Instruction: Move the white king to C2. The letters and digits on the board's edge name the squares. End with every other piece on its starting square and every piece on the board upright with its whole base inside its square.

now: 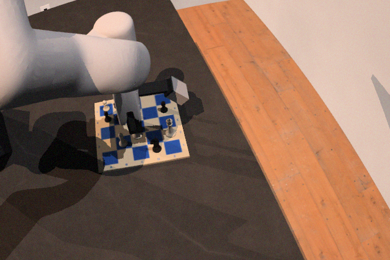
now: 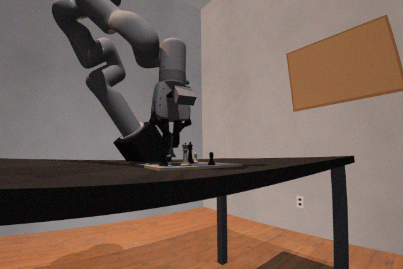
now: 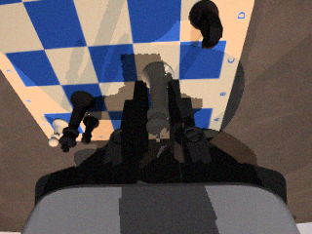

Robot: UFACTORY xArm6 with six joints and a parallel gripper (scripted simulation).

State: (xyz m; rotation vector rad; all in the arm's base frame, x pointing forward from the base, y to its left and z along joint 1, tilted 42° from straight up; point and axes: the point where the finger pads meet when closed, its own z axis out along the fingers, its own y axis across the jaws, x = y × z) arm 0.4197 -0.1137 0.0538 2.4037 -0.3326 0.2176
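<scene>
My gripper is now 70 mm above the chessboard, 40 mm to the right of it and 10 mm short of it. Round my hand: white pawn (140 mm to the left, 50 mm below, 40 mm behind); then white queen (80 mm ahead, 40 mm below, 20 mm to the right); then white king (10 mm below).
</scene>
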